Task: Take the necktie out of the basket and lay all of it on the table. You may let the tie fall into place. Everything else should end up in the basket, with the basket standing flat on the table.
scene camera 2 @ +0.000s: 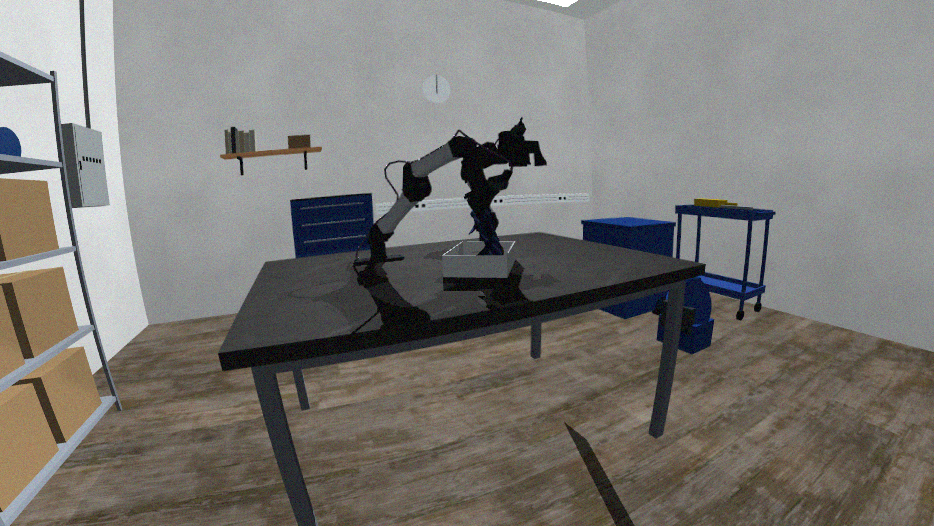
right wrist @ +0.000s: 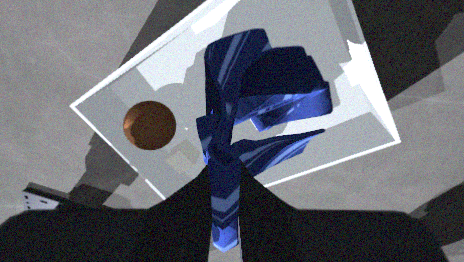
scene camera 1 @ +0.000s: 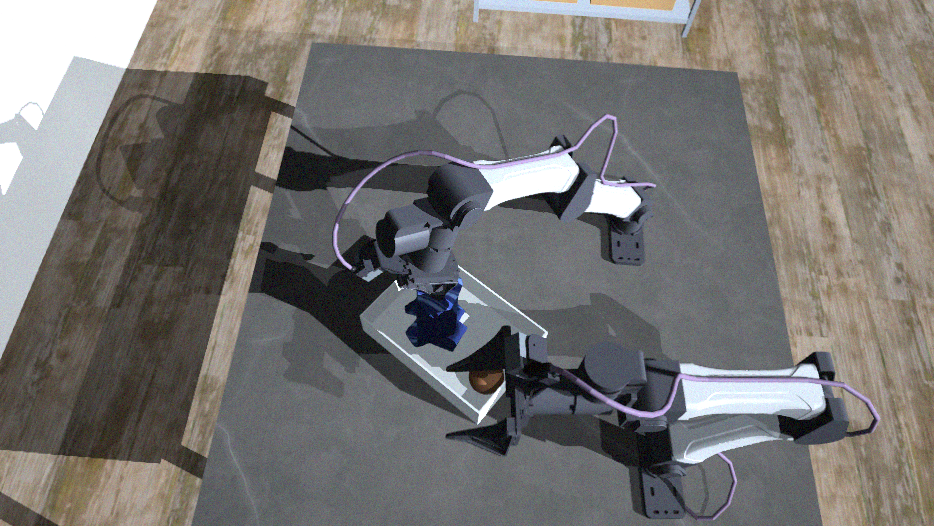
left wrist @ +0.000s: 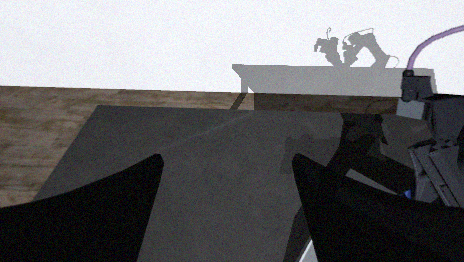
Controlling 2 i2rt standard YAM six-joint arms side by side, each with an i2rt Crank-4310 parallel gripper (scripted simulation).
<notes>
I see my left gripper, my right gripper, a white basket, a blue striped necktie and a brown ball.
My left gripper shows as well in scene camera 2 and in the left wrist view. My right gripper shows as well in scene camera 2 and in the right wrist view.
</notes>
